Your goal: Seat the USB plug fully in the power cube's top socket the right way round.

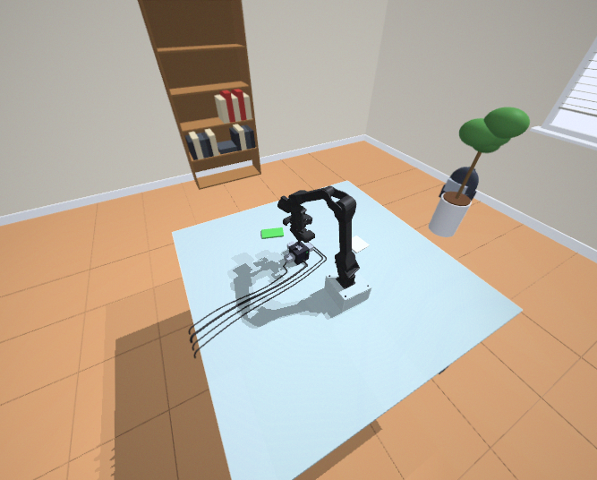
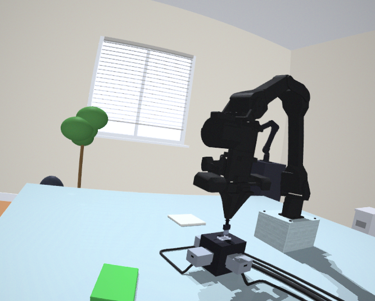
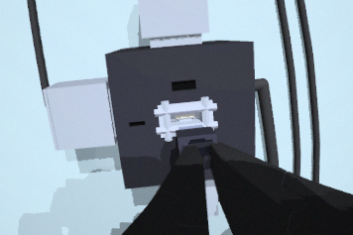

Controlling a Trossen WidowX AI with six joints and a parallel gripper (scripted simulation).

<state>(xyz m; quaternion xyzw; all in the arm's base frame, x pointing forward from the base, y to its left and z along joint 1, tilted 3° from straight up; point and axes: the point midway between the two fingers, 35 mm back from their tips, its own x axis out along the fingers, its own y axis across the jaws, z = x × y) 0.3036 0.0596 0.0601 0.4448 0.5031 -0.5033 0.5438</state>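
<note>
The grey USB plug lies 2 cm below my gripper tip. Also, from my gripper tip: green block: 25 cm ahead, 12 cm below, 3 cm to the left; then USB socket: 5 cm below; then white flat pad: 33 cm to the right, 12 cm below, 8 cm behind.
</note>
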